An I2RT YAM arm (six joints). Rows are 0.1 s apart.
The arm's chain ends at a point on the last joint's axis. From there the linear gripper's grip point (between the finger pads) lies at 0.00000 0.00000 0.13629 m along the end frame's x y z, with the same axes.
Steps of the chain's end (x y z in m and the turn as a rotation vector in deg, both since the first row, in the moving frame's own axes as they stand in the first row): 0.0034, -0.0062, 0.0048, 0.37, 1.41, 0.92; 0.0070, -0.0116, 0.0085, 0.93, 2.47, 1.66; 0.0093, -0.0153, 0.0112, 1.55, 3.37, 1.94; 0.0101, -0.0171, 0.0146, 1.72, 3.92, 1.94; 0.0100, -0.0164, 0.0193, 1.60, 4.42, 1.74; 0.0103, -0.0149, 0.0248, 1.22, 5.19, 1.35; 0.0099, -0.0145, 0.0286, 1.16, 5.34, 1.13; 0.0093, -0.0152, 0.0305, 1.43, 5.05, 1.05
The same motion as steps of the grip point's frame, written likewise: 0.0068, -0.0071, 0.0048, 0.37, 1.41, 0.92; 0.0129, -0.0137, 0.0084, 0.93, 2.47, 1.66; 0.0174, -0.0188, 0.0109, 1.55, 3.37, 1.94; 0.0195, -0.0210, 0.0142, 1.72, 3.92, 1.94; 0.0206, -0.0200, 0.0188, 1.60, 4.42, 1.74; 0.0227, -0.0177, 0.0242, 1.22, 5.19, 1.35; 0.0226, -0.0171, 0.0280, 1.16, 5.34, 1.13; 0.0213, -0.0185, 0.0299, 1.43, 5.05, 1.05
